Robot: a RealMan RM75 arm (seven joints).
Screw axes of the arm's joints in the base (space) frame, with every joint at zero. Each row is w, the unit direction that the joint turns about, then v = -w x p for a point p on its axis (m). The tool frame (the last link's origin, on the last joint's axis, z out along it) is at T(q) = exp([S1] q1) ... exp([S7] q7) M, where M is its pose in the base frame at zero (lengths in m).
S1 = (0, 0, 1, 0.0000, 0.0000, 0.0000)
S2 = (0, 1, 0, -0.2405, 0.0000, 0.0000)
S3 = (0, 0, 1, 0.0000, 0.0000, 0.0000)
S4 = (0, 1, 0, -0.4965, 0.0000, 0.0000)
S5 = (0, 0, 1, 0.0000, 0.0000, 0.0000)
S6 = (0, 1, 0, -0.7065, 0.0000, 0.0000)
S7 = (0, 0, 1, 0.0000, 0.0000, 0.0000)
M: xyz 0.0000 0.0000 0.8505 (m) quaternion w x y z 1 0 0 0
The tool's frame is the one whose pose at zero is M.
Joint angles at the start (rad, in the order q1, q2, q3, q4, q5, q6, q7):
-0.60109 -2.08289 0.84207 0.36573 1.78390 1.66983 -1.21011
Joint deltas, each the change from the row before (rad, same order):
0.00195 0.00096 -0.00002 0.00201 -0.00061 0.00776 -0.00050
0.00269 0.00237 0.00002 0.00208 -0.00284 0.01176 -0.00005
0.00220 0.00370 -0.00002 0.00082 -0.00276 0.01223 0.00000
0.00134 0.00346 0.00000 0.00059 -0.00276 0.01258 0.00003
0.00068 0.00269 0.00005 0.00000 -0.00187 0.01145 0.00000
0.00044 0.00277 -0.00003 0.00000 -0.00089 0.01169 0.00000
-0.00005 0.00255 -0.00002 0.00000 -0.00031 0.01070 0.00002
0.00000 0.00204 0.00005 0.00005 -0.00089 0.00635 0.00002
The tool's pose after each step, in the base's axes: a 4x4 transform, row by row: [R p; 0 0 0 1], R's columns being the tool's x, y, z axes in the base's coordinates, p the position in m. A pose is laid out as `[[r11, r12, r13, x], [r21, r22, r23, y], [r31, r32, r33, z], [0, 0, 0, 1]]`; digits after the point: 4 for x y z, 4 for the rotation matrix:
[[0.6947, 0.3288, 0.6398, -0.2220], [0.3191, -0.9380, 0.1355, 0.3022], [0.6446, 0.1100, -0.7565, -0.0457], [0, 0, 0, 1]]
[[0.6917, 0.3237, 0.6455, -0.2221], [0.3171, -0.9393, 0.1312, 0.3012], [0.6488, 0.1140, -0.7524, -0.0438], [0, 0, 0, 1]]
[[0.6890, 0.3187, 0.6509, -0.2224], [0.3154, -0.9405, 0.1266, 0.3003], [0.6525, 0.1181, -0.7485, -0.0415], [0, 0, 0, 1]]
[[0.6863, 0.3126, 0.6567, -0.2224], [0.3133, -0.9419, 0.1210, 0.2995], [0.6564, 0.1227, -0.7444, -0.0394], [0, 0, 0, 1]]
[[0.6839, 0.3066, 0.6620, -0.2222], [0.3118, -0.9432, 0.1148, 0.2986], [0.6596, 0.1279, -0.7406, -0.0377], [0, 0, 0, 1]]
[[0.6820, 0.3002, 0.6669, -0.2220], [0.3104, -0.9445, 0.1078, 0.2978], [0.6622, 0.1335, -0.7373, -0.0361], [0, 0, 0, 1]]
[[0.6807, 0.2938, 0.6711, -0.2217], [0.3089, -0.9457, 0.1007, 0.2970], [0.6642, 0.1388, -0.7345, -0.0346], [0, 0, 0, 1]]
[[0.6799, 0.2901, 0.6735, -0.2217], [0.3076, -0.9465, 0.0971, 0.2967], [0.6657, 0.1412, -0.7328, -0.0335], [0, 0, 0, 1]]

